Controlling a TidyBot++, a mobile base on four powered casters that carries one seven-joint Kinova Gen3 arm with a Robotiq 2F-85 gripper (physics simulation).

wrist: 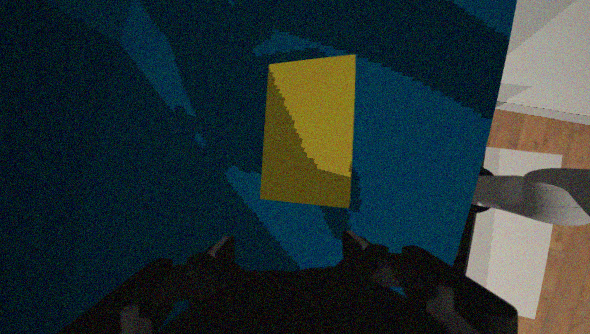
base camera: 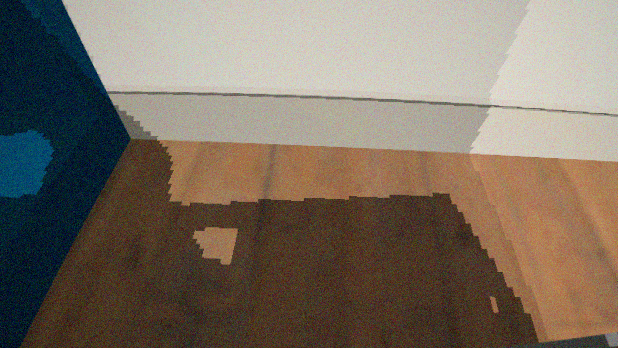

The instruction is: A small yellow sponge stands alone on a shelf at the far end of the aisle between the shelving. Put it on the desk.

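Places are measured from the arm's base along level axes (x ahead, y left, z up), in millimetres.
Pixels of known places: gripper, between the fingertips: (wrist: 289, 246).
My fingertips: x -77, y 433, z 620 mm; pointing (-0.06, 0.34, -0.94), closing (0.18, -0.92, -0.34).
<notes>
Behind a point stands the place of what it marks.
The yellow sponge (wrist: 310, 130) {y 425, x 12, z 639 mm} lies flat on a dark blue surface (wrist: 420, 150) {y 345, x 13, z 594 mm} in the wrist view, partly in shadow. My gripper (wrist: 289, 246) {y 433, x -77, z 620 mm} is open, with nothing between its fingers. Its fingertips show below the sponge's near edge in the view and are apart from it; the exact height above the surface is hard to tell. The sponge and the gripper do not show in the base camera view. Whether the blue surface is the desk or a shelf cannot be told from these frames.
A blue panel (base camera: 75, 185) {y 267, x 358, z -353 mm} stands at the left of the base view, beside a white wall (base camera: 300, 45) {y -10, x 471, z -247 mm} and a shadowed wooden floor (base camera: 325, 260) {y -30, x 275, z -396 mm}. In the wrist view, the blue surface's edge is at the right; beyond it show a grey rounded part (wrist: 545, 200) and wooden floor (wrist: 570, 270) {y -668, x -304, z -396 mm}.
</notes>
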